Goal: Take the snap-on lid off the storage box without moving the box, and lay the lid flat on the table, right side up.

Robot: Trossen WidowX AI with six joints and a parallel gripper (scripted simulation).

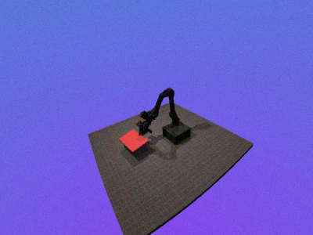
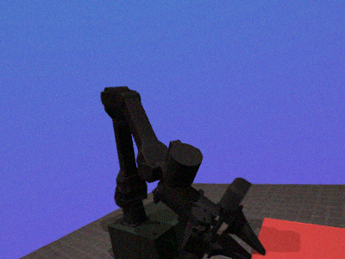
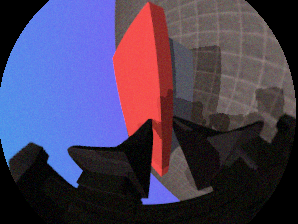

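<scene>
The red lid lies 80 mm ahead of my gripper tip and 10 mm to the left of it. From my gripper tip the other things lie so: storage box 70 mm ahead, 10 mm to the left, 60 mm below.
</scene>
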